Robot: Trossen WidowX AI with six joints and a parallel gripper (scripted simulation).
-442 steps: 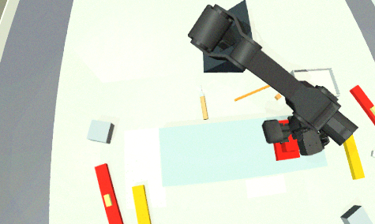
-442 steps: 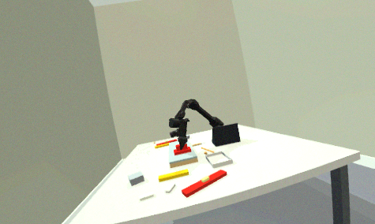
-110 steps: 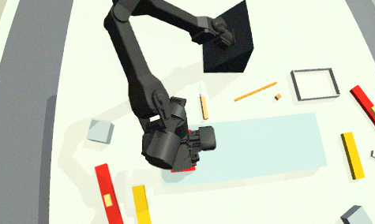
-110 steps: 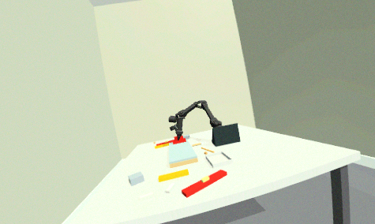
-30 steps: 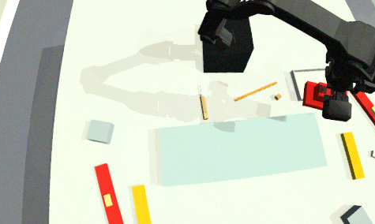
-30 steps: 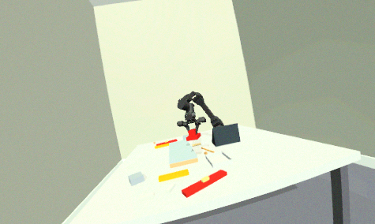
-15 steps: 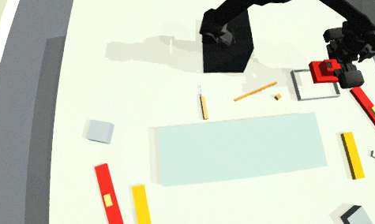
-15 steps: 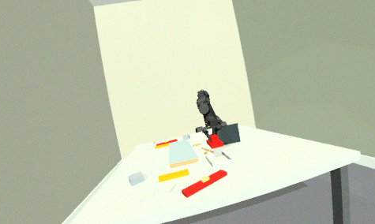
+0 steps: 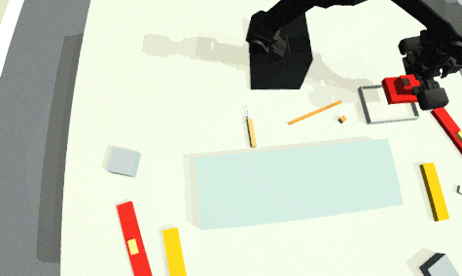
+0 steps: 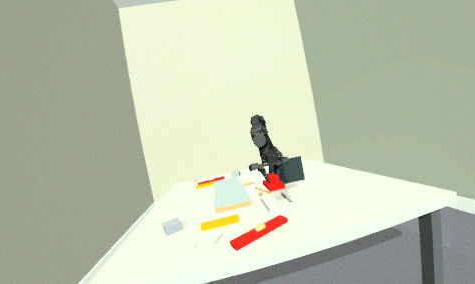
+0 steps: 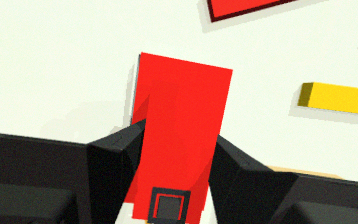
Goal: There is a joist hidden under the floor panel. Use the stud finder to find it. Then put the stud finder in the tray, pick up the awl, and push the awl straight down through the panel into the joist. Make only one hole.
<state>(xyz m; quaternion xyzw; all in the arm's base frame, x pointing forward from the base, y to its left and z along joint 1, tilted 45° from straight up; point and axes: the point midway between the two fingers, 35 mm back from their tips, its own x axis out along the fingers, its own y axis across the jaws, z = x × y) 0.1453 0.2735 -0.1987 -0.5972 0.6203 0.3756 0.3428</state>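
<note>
Now: gripper tip 10 mm to the left of the white-rimmed tray and 100 mm above it. From my gripper tip the other things lie so: awl: 40 mm ahead, 440 mm to the right, 100 mm below; then red stud finder: 20 mm to the right, 20 mm above; then thin orange stick: 20 mm ahead, 240 mm to the right, 110 mm below.
</note>
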